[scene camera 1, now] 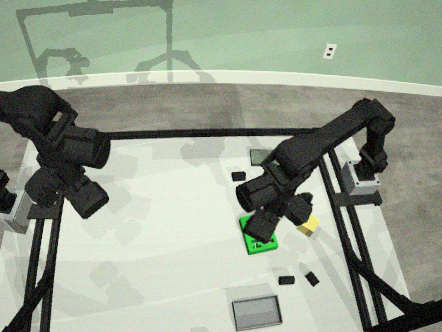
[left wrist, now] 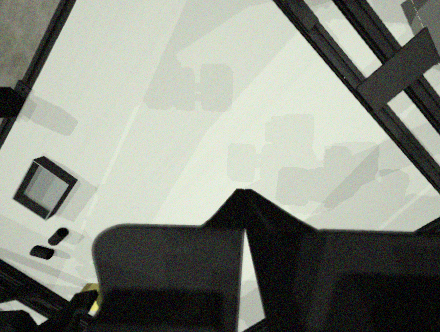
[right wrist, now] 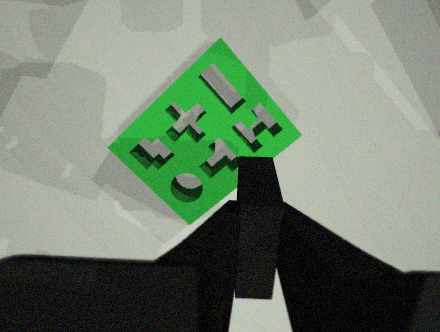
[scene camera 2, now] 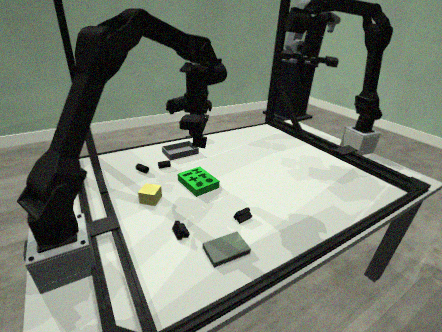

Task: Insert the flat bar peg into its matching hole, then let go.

Scene:
left gripper: shut, holds nothing
a green hole board: on the table
a grey tray: on the table
a flat grey plate: on the table

